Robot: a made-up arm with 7 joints.
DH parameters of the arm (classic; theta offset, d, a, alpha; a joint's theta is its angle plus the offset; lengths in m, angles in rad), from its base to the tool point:
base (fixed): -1.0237 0 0.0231 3.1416
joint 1: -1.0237 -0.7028 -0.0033 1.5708
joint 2: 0 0.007 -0.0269 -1.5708
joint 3: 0 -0.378 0.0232 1.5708
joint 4: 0 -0.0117 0.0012 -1.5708
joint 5: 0 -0.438 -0.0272 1.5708
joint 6: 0 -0.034 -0.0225 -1.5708
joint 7: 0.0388 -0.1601 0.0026 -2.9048
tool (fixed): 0.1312 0.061 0 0
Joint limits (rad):
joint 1: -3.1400..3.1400
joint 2: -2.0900..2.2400
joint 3: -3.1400..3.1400
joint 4: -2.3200..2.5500
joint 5: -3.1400..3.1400
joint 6: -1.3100..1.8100
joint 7: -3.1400..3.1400
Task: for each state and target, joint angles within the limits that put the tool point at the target. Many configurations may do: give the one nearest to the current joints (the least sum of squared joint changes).
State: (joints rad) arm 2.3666 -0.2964 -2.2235 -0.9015 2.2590 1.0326 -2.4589
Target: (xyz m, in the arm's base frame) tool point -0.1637 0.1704 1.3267
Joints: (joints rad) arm 2.4965 -0.6342 -2.2992 -1.0885 2.2872 1.3850 -2.4377
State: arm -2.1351 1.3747 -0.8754 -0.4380 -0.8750 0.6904 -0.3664
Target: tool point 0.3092 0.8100 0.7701
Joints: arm -1.7679 1.7682 -1.2433 -1.1329 -0.8552 0.6611 -0.3710
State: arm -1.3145 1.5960 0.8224 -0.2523 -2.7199 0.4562 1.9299
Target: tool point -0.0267 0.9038 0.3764
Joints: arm -1.3518 2.0492 0.9446 -0.3258 -2.6885 0.7498 1.9305
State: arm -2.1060 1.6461 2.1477 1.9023 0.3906 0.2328 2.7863
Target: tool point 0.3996 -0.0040 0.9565
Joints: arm -1.9890 1.5302 2.0369 2.4277 0.3590 0.3976 2.8006
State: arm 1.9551 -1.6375 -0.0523 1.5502 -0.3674 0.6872 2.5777
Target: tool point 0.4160 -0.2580 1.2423
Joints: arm 2.4788 -1.2951 -0.7101 1.5557 -0.4418 0.6221 2.5788
